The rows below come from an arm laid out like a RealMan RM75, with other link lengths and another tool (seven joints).
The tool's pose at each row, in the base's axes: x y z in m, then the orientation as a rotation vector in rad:
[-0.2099, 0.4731, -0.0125, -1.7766, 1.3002, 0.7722]
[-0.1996, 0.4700, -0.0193, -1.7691, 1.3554, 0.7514]
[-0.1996, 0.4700, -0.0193, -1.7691, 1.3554, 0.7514]
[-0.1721, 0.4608, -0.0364, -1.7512, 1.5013, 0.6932]
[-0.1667, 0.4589, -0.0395, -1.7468, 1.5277, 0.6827]
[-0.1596, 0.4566, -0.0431, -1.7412, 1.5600, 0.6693]
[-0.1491, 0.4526, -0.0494, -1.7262, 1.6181, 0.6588]
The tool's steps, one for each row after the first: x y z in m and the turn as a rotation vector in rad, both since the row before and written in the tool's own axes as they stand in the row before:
[0.0101, -0.0077, 0.0005, 0.0139, 0.0339, 0.0312]
[0.0000, 0.0000, 0.0000, 0.0000, 0.0000, 0.0000]
[0.0259, -0.0215, 0.0013, 0.0328, 0.0937, 0.0813]
[0.0045, -0.0046, 0.0006, 0.0060, 0.0166, 0.0151]
[0.0053, -0.0063, 0.0008, 0.0075, 0.0205, 0.0184]
[0.0088, -0.0092, 0.0016, 0.0076, 0.0294, 0.0389]

